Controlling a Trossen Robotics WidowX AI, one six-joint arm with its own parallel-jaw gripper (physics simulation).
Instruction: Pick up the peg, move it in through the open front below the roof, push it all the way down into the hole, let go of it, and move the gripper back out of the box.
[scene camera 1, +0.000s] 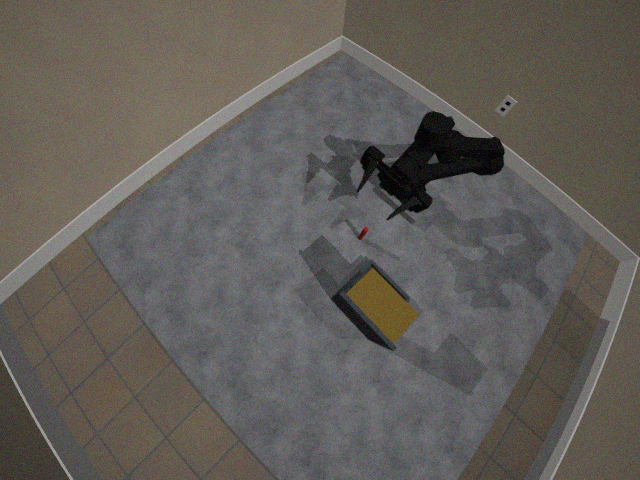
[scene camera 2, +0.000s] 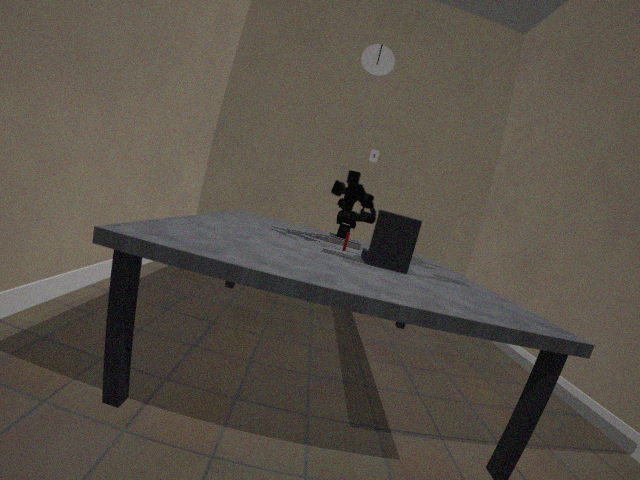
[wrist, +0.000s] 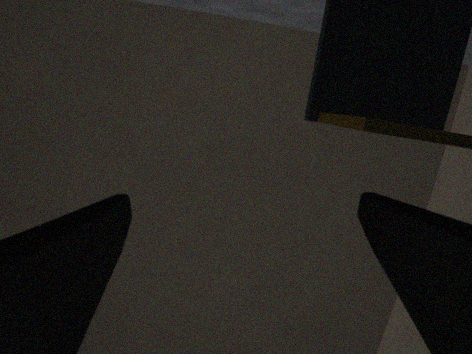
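Where they show: gripper, fingertip midpoint: (scene camera 1: 372, 205) (scene camera 2: 354, 196) (wrist: 246, 204); arm's base, link origin: (scene camera 2: 341, 237).
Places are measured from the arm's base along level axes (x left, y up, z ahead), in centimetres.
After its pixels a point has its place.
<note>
The red peg (scene camera 1: 363, 233) {x 3.2, y 2.7, z 21.7 cm} (scene camera 2: 345, 241) {x 2.6, y 0.8, z 21.8 cm} stands upright on the grey table, between the gripper and the box, touching neither. It does not show in the wrist view. The dark grey box with a yellow roof (scene camera 1: 382, 305) {x 19.6, y 16.9, z 35.0 cm} (scene camera 2: 395, 241) {x 20.4, y 7.3, z 39.9 cm} (wrist: 390, 60) {x 19.3, y 9.8, z 39.0 cm} stands past the peg from the arm; scene camera 2 shows its dark back wall. The hole is hidden in these views. My gripper (scene camera 1: 372, 205) {x 1.7, y 20.1, z 23.0 cm} (wrist: 246, 204) {x 1.7, y 20.1, z 23.0 cm} is open and empty, on the arm's side of the peg. In the wrist view its fingers are wide apart, with the box beyond them at the upper right.
The black arm (scene camera 1: 439, 155) {x 2.3, y 23.3, z 2.3 cm} reaches in from the wall side of the grey table (scene camera 1: 232, 268) {x -13.2, y -3.3, z 58.6 cm} (scene camera 2: 248, 258) {x -17.9, y -3.3, z 80.0 cm}. Shadows of the arm and box lie across the table top. A wall outlet (scene camera 1: 506, 105) and a round clock (scene camera 2: 377, 59) are on the walls.
</note>
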